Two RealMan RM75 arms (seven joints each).
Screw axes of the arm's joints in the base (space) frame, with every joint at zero. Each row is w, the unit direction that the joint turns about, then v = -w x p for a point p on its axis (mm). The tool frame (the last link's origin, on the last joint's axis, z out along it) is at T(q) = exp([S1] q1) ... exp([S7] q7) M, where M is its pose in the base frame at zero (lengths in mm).
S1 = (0, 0, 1, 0, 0, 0)
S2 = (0, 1, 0, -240.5, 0, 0)
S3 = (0, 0, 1, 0, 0, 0)
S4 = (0, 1, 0, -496.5, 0, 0)
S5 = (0, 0, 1, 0, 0, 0)
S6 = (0, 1, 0, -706.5, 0, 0)
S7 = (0, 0, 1, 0, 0, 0)
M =
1 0 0 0
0 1 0 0
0 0 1 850.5
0 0 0 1
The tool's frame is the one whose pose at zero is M.
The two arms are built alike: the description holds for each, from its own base.
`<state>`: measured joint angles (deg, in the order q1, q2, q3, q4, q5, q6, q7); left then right.
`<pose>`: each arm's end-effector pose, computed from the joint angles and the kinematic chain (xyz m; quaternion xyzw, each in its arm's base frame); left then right.
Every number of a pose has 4 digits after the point. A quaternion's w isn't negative.
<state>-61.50 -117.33 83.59 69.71 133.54 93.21 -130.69 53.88 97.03 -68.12 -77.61 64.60 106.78 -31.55</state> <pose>-0.0130 0.3713 -0.0285 -0.9887 -0.0002 0.1435 0.0434 0.0492 0.3851 0.1391 -0.9710 0.2114 -0.0548 0.0977</pose>
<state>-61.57 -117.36 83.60 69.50 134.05 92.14 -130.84 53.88 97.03 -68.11 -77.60 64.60 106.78 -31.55</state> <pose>-0.0125 0.3742 -0.0289 -0.9886 -0.0009 0.1413 0.0525 0.0492 0.3851 0.1391 -0.9709 0.2115 -0.0547 0.0976</pose>
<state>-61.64 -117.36 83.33 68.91 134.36 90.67 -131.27 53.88 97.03 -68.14 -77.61 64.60 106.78 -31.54</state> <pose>-0.0122 0.3784 -0.0293 -0.9888 -0.0076 0.1351 0.0630 0.0492 0.3851 0.1391 -0.9709 0.2115 -0.0549 0.0976</pose>
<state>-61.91 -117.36 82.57 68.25 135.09 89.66 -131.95 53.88 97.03 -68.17 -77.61 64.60 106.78 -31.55</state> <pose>-0.0121 0.3834 -0.0280 -0.9884 -0.0180 0.1309 0.0746 0.0492 0.3850 0.1390 -0.9710 0.2113 -0.0552 0.0975</pose>
